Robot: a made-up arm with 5 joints. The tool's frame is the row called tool.
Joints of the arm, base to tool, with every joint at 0 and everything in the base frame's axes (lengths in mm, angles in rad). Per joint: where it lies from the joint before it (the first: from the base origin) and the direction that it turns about. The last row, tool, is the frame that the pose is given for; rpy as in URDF.
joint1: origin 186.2 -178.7 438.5 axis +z
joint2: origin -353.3 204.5 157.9 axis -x
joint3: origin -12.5 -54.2 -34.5 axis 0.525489 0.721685 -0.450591
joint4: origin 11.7 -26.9 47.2 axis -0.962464 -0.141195 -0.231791
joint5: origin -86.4 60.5 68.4 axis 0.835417 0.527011 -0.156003
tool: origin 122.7 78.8 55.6 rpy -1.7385 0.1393 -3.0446
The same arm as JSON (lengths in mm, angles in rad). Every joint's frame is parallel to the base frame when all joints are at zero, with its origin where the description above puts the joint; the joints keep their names.
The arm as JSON. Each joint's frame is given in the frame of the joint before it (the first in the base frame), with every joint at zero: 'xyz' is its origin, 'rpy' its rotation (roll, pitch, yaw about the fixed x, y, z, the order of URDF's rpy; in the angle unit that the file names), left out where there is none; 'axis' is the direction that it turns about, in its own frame. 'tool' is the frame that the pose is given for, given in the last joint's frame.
{"units": {"length": "mm", "angle": "rad"}, "joints": [{"name": "joint1", "type": "revolute", "origin": {"xyz": [186.2, -178.7, 438.5]}, "axis": "+z"}, {"name": "joint2", "type": "revolute", "origin": {"xyz": [-353.3, 204.5, 157.9]}, "axis": "-x"}, {"name": "joint3", "type": "revolute", "origin": {"xyz": [-12.5, -54.2, -34.5]}, "axis": [0.525489, 0.721685, -0.450591]}, {"name": "joint4", "type": "revolute", "origin": {"xyz": [11.7, -26.9, 47.2]}, "axis": [-0.962464, -0.141195, -0.231791]}, {"name": "joint5", "type": "revolute", "origin": {"xyz": [-86.4, 60.5, 68.4]}, "axis": [0.835417, 0.527011, -0.156003]}], "tool": {"origin": {"xyz": [122.7, 78.8, 55.6], "rpy": [-1.7385, 0.1393, -3.0446]}}}
